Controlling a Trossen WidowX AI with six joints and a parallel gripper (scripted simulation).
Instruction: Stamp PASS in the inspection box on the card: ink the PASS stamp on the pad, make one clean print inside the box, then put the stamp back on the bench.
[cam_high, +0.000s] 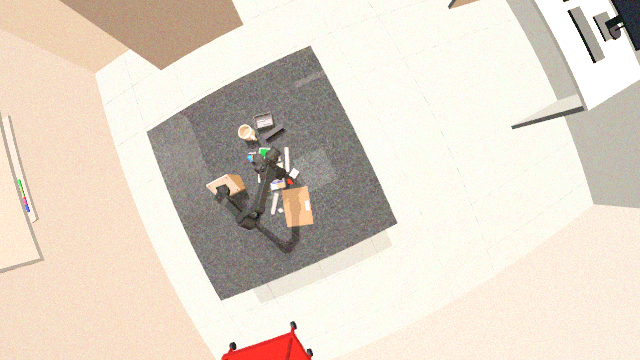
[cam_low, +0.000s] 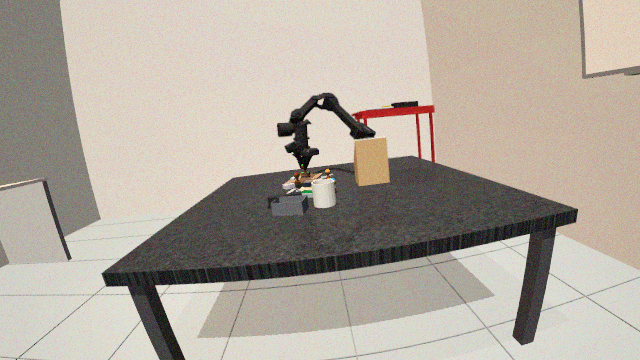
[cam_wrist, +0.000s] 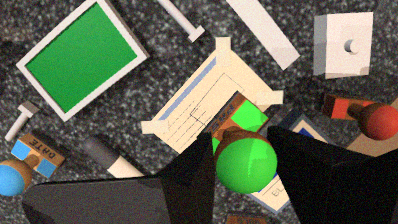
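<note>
The cream inspection card lies 10 cm below my gripper tip, 2 cm behind it and 1 cm to the right of it. Round my gripper tip: blue-knobbed date stamp: 13 cm behind, 11 cm to the left, 7 cm below; red-knobbed stamp: 10 cm to the right, 7 cm below, 5 cm ahead; green ink pad: 11 cm to the left, 9 cm below, 3 cm behind.
</note>
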